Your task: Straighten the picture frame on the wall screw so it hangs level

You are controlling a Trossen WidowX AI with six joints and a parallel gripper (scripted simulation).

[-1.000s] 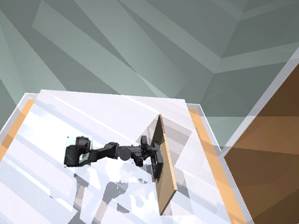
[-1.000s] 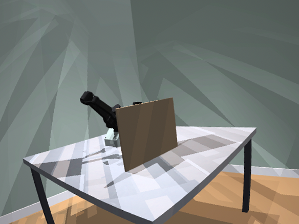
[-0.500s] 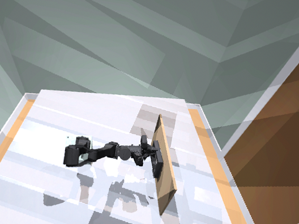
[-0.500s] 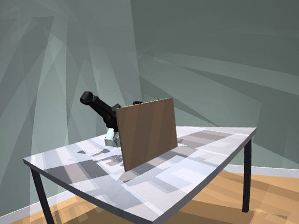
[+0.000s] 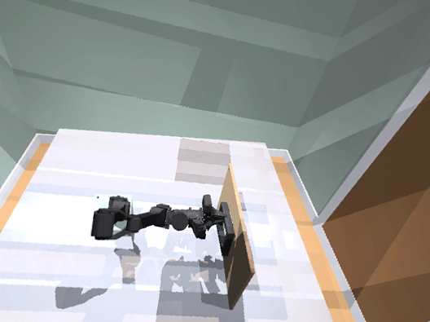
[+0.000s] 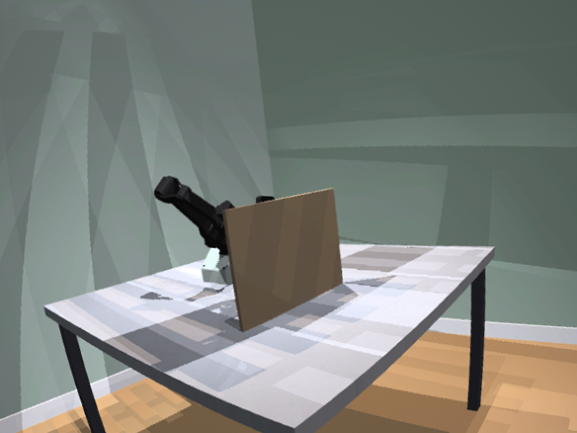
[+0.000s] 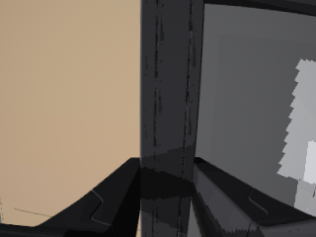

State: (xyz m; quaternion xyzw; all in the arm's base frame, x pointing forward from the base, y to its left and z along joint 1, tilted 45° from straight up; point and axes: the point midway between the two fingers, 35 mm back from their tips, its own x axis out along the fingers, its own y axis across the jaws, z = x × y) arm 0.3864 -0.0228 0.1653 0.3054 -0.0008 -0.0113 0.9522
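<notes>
Right now the dark picture frame is 5 cm below my gripper tip, 1 cm to the right of it and 1 cm ahead of it. Also, from my gripper tip: brown wall board 7 cm below, 2 cm to the right, 2 cm ahead.
</notes>
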